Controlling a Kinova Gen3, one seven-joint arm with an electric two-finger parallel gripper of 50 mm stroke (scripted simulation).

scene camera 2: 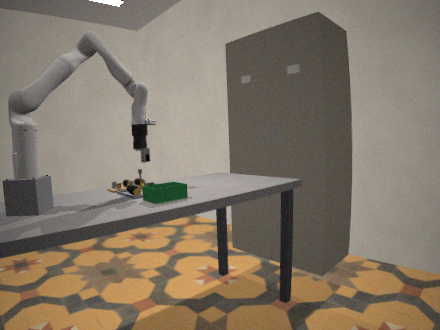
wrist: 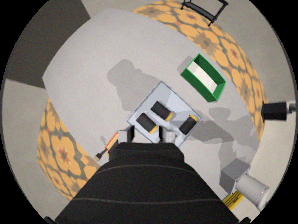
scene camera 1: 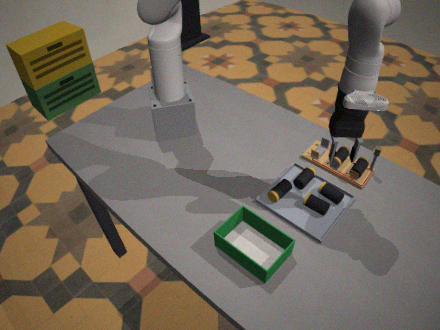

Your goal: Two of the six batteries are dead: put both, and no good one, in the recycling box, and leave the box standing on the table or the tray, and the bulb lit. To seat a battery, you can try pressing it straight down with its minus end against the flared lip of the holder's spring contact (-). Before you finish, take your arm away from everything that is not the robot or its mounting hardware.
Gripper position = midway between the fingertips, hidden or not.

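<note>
Scene camera 1 shows my gripper [scene camera 1: 341,159]. Scene camera 2 shows a green recycling box [scene camera 2: 161,193]. The wrist view shows my gripper [wrist: 146,131].
</note>
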